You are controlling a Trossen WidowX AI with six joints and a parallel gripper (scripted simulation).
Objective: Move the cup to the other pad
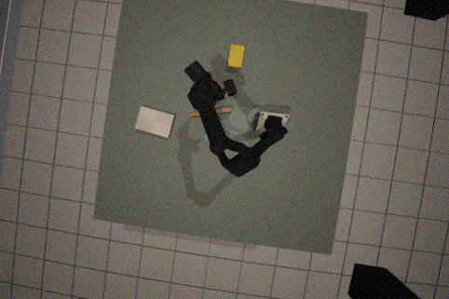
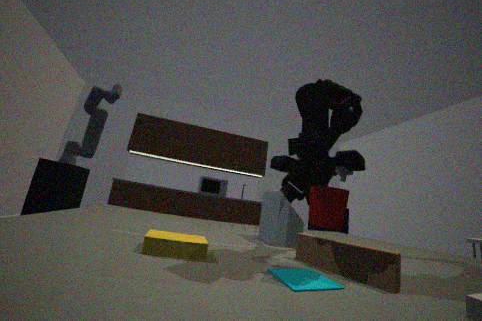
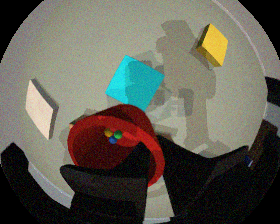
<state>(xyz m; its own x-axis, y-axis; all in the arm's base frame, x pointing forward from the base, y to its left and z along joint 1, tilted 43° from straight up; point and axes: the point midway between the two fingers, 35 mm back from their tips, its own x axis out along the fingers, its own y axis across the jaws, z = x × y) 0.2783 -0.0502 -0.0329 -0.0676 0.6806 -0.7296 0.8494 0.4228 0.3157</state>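
Now: the flat cyan pad 40 mm ahead of my gripper tip, 40 mm to the right of it and 130 mm below it. The rest, counted from my gripper tip: yellow block 60 mm behind, 240 mm to the right, 110 mm below; then low wooden barrier 10 mm ahead, 60 mm to the left, 100 mm below; then red cup 30 mm ahead, 20 mm to the left.
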